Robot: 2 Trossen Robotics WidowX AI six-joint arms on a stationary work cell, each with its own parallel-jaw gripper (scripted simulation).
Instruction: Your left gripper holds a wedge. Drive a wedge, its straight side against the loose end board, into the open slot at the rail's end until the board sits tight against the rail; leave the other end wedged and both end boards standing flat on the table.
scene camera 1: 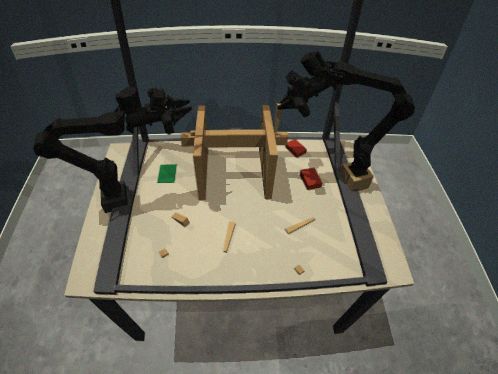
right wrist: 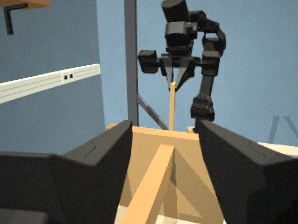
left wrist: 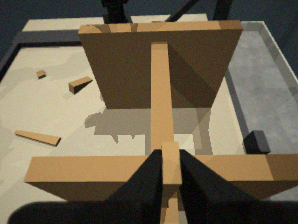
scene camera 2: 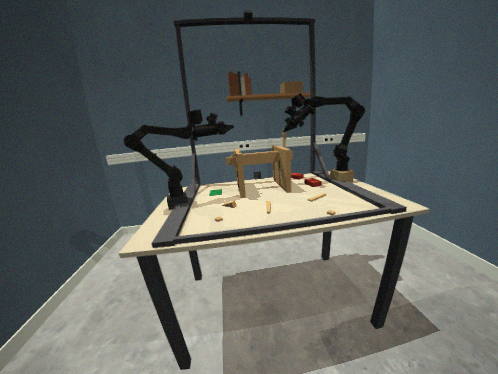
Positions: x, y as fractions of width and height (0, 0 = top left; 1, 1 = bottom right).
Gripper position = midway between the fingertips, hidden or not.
In view: the left gripper (scene camera 1: 0.56, 0.29), the right gripper (scene camera 1: 0.38, 0.28), a wedge (left wrist: 0.58, 0.81), a rail (scene camera 1: 0.43, 0.37), an end board (scene camera 1: 0.54, 0.43) and an end board (left wrist: 0.67, 0.23).
The left gripper is seen too in the right wrist view (right wrist: 0.58, 0.40) and in the left wrist view (left wrist: 0.57, 0.70). The right gripper is seen too in the right wrist view (right wrist: 0.56, 0.57).
